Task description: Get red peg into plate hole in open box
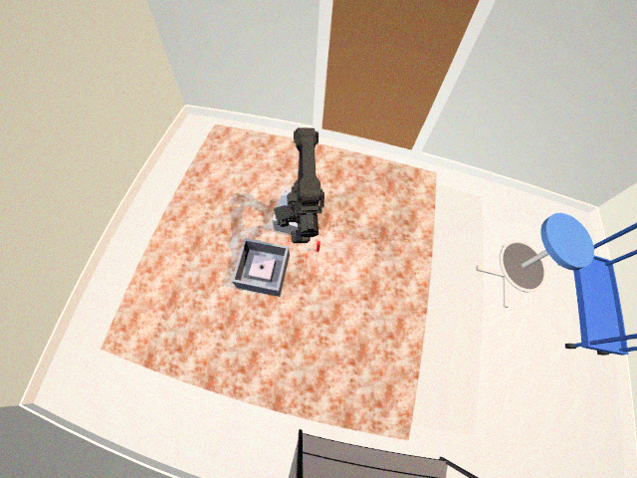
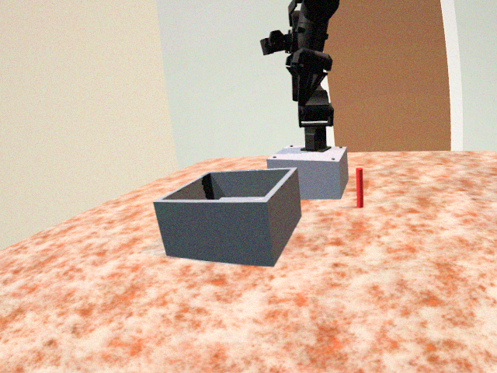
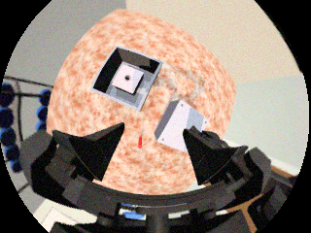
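Right now my gripper tip is 180 mm above the red peg, 100 mm to the right of it and 40 mm past it. Round my gripper tip: pale plate 170 mm below, 150 mm ahead, 70 mm to the right; grey box 190 mm below, 150 mm ahead, 70 mm to the right.
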